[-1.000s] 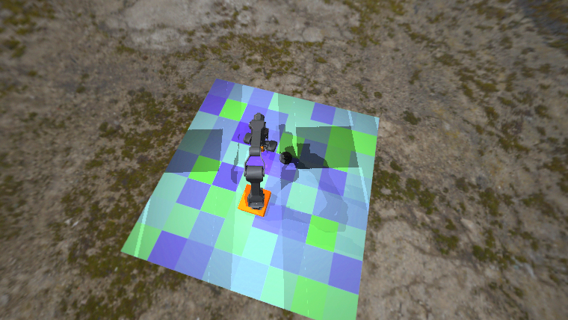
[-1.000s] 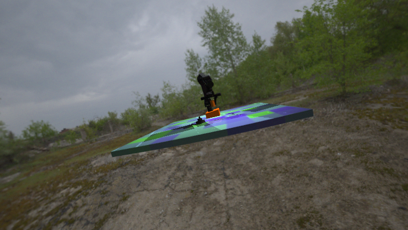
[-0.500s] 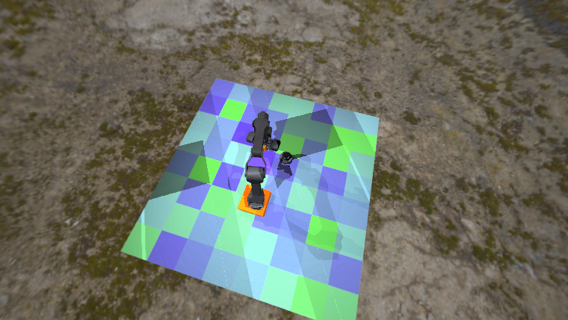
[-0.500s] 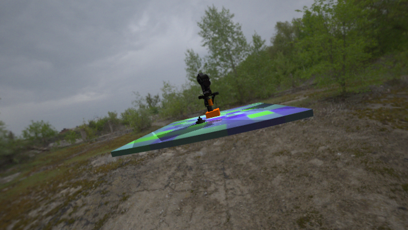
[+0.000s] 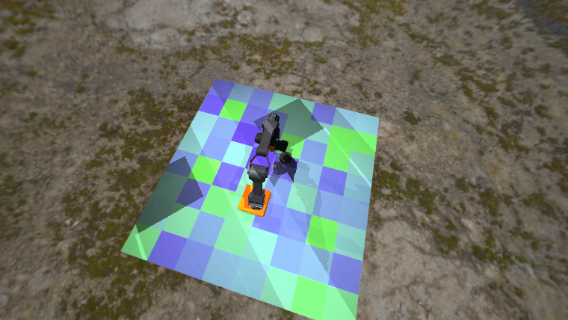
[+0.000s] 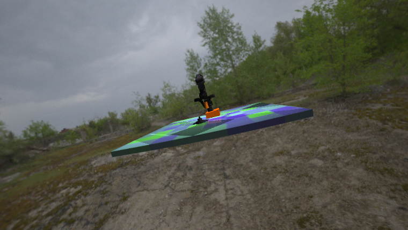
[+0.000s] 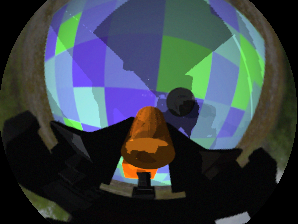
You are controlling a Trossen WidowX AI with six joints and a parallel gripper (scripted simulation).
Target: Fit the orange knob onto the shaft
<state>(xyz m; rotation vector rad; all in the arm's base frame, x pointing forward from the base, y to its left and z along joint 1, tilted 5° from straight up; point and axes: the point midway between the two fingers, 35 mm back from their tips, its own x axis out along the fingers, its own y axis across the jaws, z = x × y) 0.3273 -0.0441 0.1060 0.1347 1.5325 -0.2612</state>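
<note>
The round pedestal lies 100 mm below my gripper tip, 90 mm to the right of it and 10 mm behind it. Also, from my gripper tip: orange knob 20 mm above.
</note>
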